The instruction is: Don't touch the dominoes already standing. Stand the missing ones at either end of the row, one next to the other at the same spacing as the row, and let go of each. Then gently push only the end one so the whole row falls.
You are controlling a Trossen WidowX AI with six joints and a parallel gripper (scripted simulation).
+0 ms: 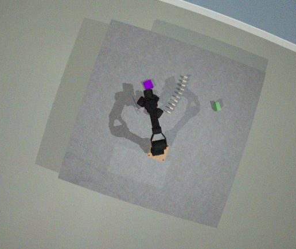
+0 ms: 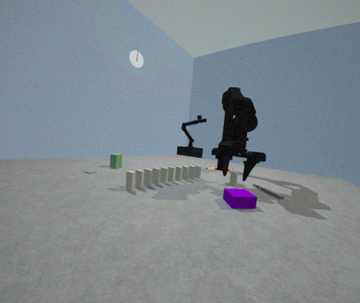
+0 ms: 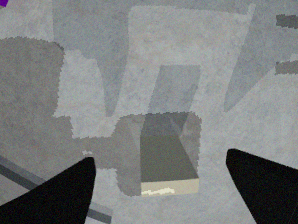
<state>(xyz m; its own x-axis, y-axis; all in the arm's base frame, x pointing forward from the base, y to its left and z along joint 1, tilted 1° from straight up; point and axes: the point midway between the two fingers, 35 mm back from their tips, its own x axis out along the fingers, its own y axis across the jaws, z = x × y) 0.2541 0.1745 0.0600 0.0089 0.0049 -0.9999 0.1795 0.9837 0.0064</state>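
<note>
My gripper tip is 2 cm past the thin rod, 11 cm to the right of it and 2 cm above it. The rest, counted from my gripper tip: flat grey piece: 35 cm ahead, 38 cm to the right, 2 cm below.
</note>
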